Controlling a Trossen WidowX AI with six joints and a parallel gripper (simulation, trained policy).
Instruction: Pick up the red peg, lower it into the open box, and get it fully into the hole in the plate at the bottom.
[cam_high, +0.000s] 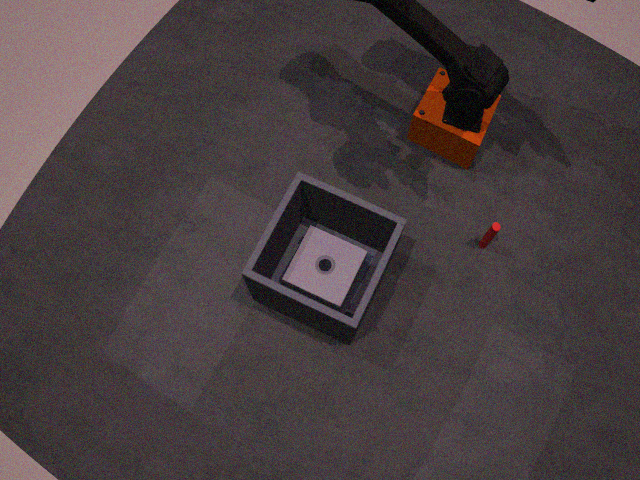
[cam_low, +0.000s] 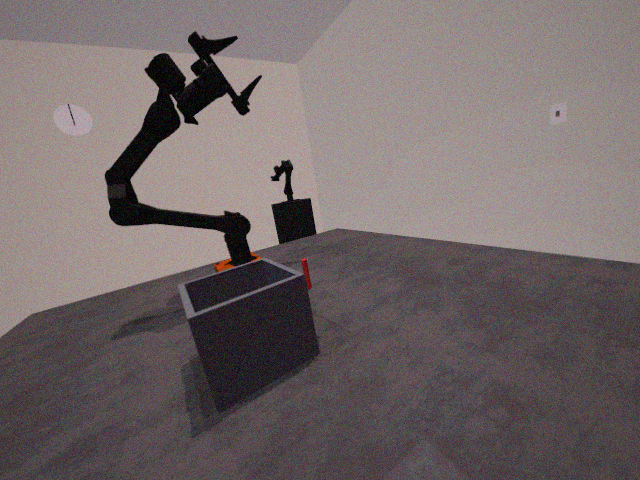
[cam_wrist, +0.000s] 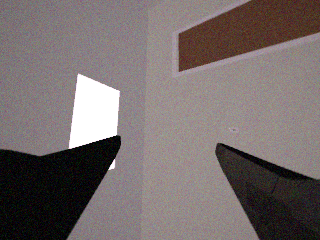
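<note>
Right now my gripper tip is 80 mm short of the red peg, 10 mm to the left of it and 550 mm above it. Also, from my gripper tip: pale plate (210 mm ahead, 230 mm to the right, 550 mm below).
</note>
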